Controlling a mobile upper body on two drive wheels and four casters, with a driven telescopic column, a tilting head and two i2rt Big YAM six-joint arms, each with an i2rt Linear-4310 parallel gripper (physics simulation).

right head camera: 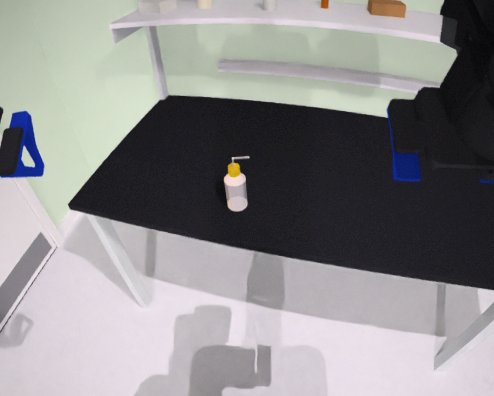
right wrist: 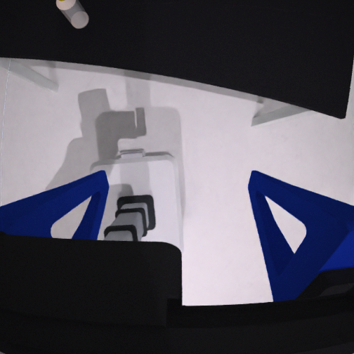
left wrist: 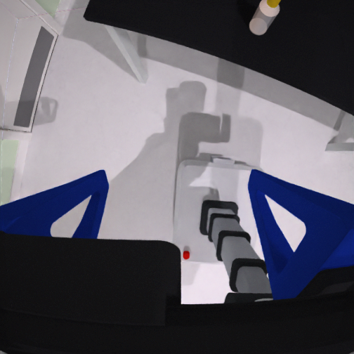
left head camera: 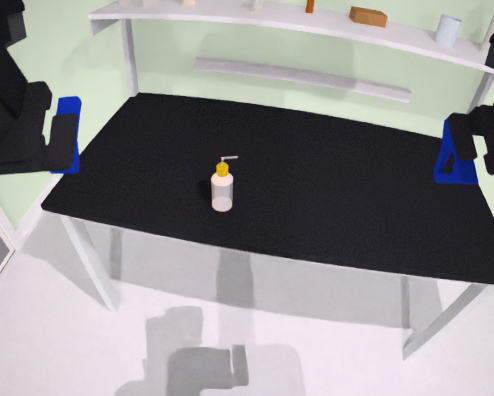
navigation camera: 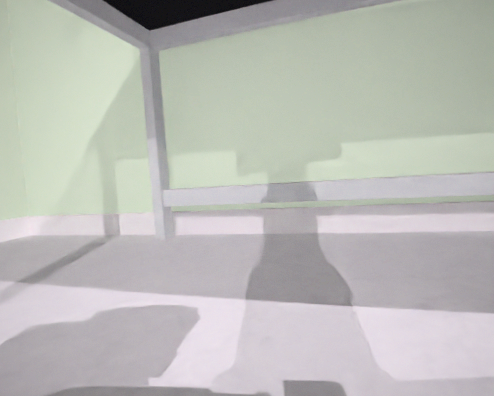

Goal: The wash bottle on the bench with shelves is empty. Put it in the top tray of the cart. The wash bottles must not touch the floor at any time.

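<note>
The wash bottle, pale and translucent with a yellow cap and a thin bent spout, stands upright on the black bench top, near its front edge and left of its middle. My left gripper is open and empty, at the left of the head views, apart from the bottle. My right gripper is open and empty, at the right, farther from the bottle. The cart does not show in these views.
A raised shelf behind the bench top bears a brown block, a pale blue container and other items. White bench legs stand below the front edge. A door is at far left.
</note>
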